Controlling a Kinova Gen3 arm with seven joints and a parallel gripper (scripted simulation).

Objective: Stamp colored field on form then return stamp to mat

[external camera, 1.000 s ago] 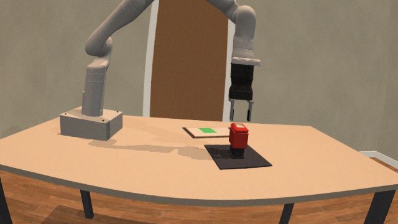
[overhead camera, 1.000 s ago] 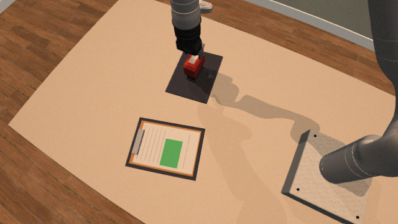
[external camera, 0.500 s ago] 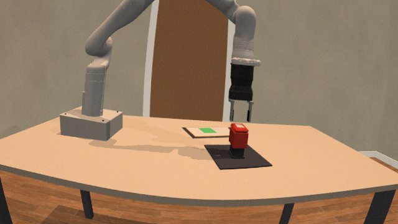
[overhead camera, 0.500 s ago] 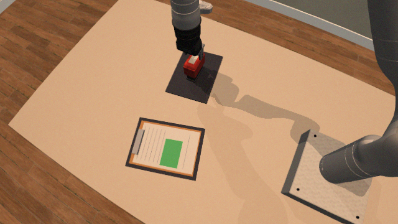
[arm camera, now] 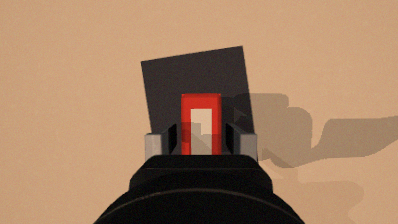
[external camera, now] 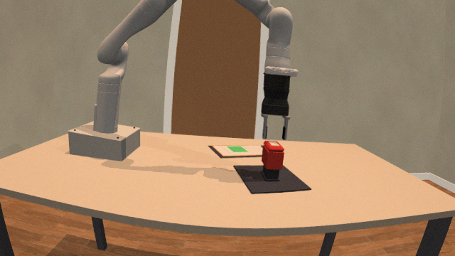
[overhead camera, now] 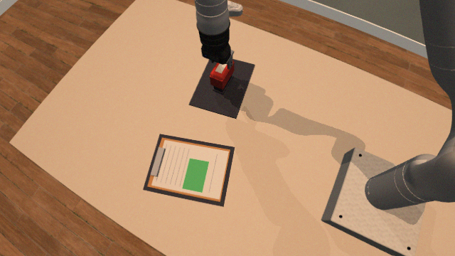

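My gripper is now 80 mm above the red stamp. The rest, counted from my hand: clipboard: 10 mm ahead, 320 mm to the left, 130 mm below.
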